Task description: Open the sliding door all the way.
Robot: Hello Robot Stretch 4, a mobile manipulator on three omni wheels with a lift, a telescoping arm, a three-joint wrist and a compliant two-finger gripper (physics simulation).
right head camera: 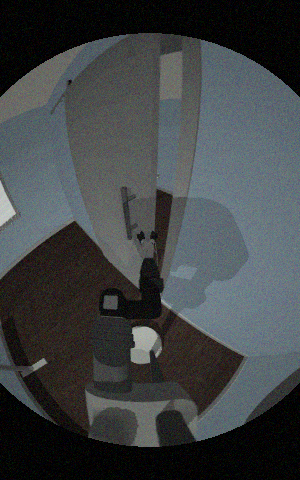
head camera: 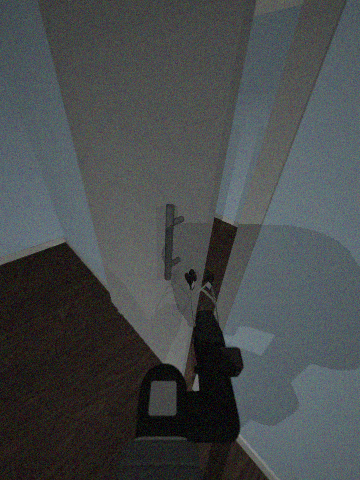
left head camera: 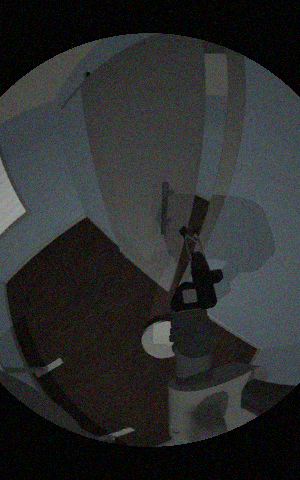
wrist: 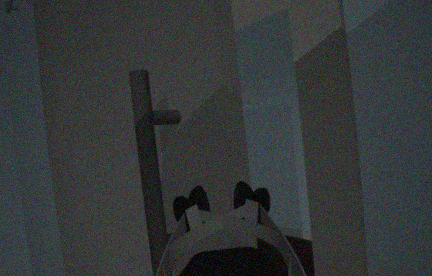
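Pixels of known places: gripper, fingertip midpoint: [right head camera: 146, 231] [head camera: 198, 271] [left head camera: 187, 226] [wrist: 221, 199]; robot's base at its link origin: [right head camera: 141, 343] [left head camera: 161, 338].
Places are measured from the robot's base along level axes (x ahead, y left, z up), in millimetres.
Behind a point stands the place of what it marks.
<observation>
The grey sliding door [head camera: 150, 125] {x 743, y 79, z 1486 mm} [left head camera: 145, 110] {x 740, y 75, z 1612 mm} [right head camera: 115, 125] {x 704, y 39, z 1562 mm} [wrist: 90, 125] {x 883, y 221, z 1258 mm} stands partly open, with a narrow gap between its right edge and the frame post [head camera: 282, 125] {x 524, y -209, z 1516 mm} [wrist: 330, 150] {x 522, y -210, z 1174 mm}. Its dark vertical handle bar [head camera: 169, 245] {x 582, y 6, z 1163 mm} [left head camera: 165, 207] {x 584, y 3, z 1177 mm} [right head camera: 126, 212] {x 583, y 4, z 1178 mm} [wrist: 145, 170] {x 582, y 10, z 1167 mm} stands off the door on short stubs. My gripper [head camera: 200, 277] {x 487, y -86, z 1143 mm} [left head camera: 189, 233] [right head camera: 147, 235] {x 487, y -86, z 1143 mm} [wrist: 221, 199] {x 487, y -86, z 1143 mm} is open and empty, its fingertips moderately apart. It is right of the handle, near the door's right edge and low beside the bar. The handle's lower end is hidden in the wrist view.
A blue wall [head camera: 320, 175] {x 465, y -288, z 1440 mm} [right head camera: 240, 150] {x 418, y -336, z 1518 mm} with the robot's shadow lies right of the frame post. Another blue wall [head camera: 25, 150] {x 2114, y 1489, z 1109 mm} stands at the left. Dark wood floor [head camera: 60, 340] {x 846, y 847, z -27 mm} [left head camera: 100, 300] {x 447, y 735, z -28 mm} lies below and shows through the gap. A white round object [right head camera: 145, 345] {x -8, y -49, z 187 mm} is near the robot's base.
</observation>
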